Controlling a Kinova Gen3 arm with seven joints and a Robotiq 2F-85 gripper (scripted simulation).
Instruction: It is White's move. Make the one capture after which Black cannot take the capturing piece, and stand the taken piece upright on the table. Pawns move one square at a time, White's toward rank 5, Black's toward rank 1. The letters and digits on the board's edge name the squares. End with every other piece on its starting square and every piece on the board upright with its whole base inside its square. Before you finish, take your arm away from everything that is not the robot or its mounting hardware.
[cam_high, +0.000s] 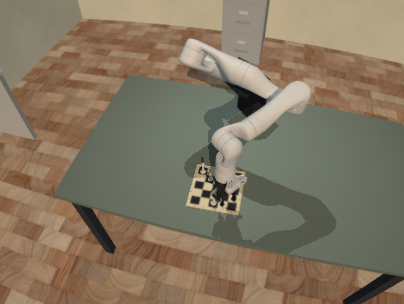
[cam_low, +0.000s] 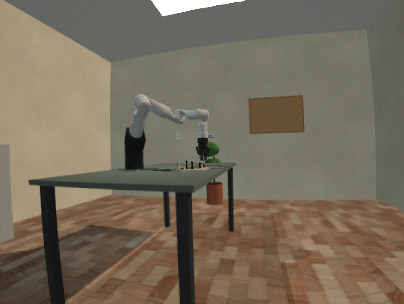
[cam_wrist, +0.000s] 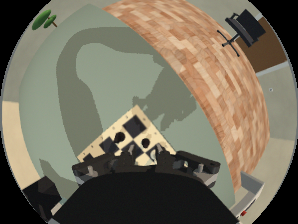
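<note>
The black piece lies 6 cm below my hand. From my hand the other things lie so: white chess piece 14 cm behind, 11 cm to the right, 4 cm below; chessboard 8 cm below, 7 cm behind, 4 cm to the right; white piece 5 cm below, 4 cm to the right.
</note>
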